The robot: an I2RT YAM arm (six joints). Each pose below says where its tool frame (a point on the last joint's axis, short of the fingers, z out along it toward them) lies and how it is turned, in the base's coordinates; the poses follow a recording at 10 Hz.
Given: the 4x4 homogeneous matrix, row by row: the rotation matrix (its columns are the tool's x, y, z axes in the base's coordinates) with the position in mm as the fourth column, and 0 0 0 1 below. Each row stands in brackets.
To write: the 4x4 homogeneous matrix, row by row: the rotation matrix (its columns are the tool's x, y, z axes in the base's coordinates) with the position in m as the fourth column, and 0 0 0 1 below. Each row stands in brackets. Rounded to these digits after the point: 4 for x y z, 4 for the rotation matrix.
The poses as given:
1: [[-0.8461 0.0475 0.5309 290.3], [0.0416 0.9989 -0.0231 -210.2], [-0.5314 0.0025 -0.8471 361.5], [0 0 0 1]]
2: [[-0.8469 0.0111 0.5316 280.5], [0.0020 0.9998 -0.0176 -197.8], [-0.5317 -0.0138 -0.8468 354.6], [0 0 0 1]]
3: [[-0.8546 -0.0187 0.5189 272.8], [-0.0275 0.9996 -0.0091 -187.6], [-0.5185 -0.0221 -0.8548 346.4], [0 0 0 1]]
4: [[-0.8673 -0.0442 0.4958 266.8], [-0.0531 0.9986 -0.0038 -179.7], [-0.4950 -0.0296 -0.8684 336.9], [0 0 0 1]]
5: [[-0.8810 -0.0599 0.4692 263.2], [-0.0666 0.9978 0.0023 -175.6], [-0.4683 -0.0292 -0.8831 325.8], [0 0 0 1]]
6: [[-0.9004 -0.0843 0.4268 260.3], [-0.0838 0.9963 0.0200 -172.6], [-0.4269 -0.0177 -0.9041 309.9], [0 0 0 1]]
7: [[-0.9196 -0.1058 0.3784 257.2], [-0.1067 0.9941 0.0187 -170.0], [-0.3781 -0.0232 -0.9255 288.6], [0 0 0 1]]
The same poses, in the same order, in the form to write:
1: [[-0.8461 0.0475 0.5309 0.2903], [0.0416 0.9989 -0.0231 -0.2102], [-0.5314 0.0025 -0.8471 0.3615], [0 0 0 1]]
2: [[-0.8469 0.0111 0.5316 0.2805], [0.0020 0.9998 -0.0176 -0.1978], [-0.5317 -0.0138 -0.8468 0.3546], [0 0 0 1]]
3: [[-0.8546 -0.0187 0.5189 0.2728], [-0.0275 0.9996 -0.0091 -0.1876], [-0.5185 -0.0221 -0.8548 0.3464], [0 0 0 1]]
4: [[-0.8673 -0.0442 0.4958 0.2668], [-0.0531 0.9986 -0.0038 -0.1797], [-0.4950 -0.0296 -0.8684 0.3369], [0 0 0 1]]
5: [[-0.8810 -0.0599 0.4692 0.2632], [-0.0666 0.9978 0.0023 -0.1756], [-0.4683 -0.0292 -0.8831 0.3258], [0 0 0 1]]
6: [[-0.9004 -0.0843 0.4268 0.2603], [-0.0838 0.9963 0.0200 -0.1726], [-0.4269 -0.0177 -0.9041 0.3099], [0 0 0 1]]
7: [[-0.9196 -0.1058 0.3784 0.2572], [-0.1067 0.9941 0.0187 -0.1700], [-0.3781 -0.0232 -0.9255 0.2886], [0 0 0 1]]
